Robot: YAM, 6 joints.
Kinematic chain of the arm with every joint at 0, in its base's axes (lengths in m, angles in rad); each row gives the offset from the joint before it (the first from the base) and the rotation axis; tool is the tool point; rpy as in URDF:
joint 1: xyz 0 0 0.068 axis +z
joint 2: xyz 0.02 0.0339 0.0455 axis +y
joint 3: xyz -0.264 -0.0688 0 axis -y
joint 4: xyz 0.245 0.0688 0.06 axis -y
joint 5: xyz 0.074 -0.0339 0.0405 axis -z
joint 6: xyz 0.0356 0 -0.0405 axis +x
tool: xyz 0 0 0 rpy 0 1.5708 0
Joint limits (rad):
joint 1: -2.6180..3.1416
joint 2: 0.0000..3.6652
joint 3: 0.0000..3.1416
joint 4: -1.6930..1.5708
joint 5: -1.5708..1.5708
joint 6: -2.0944..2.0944
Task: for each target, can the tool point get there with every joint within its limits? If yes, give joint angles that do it. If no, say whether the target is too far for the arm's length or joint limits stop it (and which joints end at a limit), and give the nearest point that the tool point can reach.
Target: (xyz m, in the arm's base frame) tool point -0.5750 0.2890 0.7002
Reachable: no: too far | nearest point -0.4251 0.2137 0.5424 | short by 0.230 m
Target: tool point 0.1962 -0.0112 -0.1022
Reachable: yes | joints 0.0886 2.7296 0.9110 -0.5103 0.9295 1.1611
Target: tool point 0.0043 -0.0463 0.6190
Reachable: yes | joints -1.7044 0.9807 1.5258 1.0826 -0.2986 1.0493
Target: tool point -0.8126 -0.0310 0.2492
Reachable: no: too far | nearest point -0.6365 -0.0051 0.2191 | short by 0.181 m
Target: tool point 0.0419 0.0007 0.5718
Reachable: yes | joints -2.1631 0.7098 1.6730 -0.3046 -1.3138 -0.6635
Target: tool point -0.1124 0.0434 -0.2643
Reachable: yes | joints 2.5702 3.3840 1.0785 0.3392 -0.7483 -0.9169
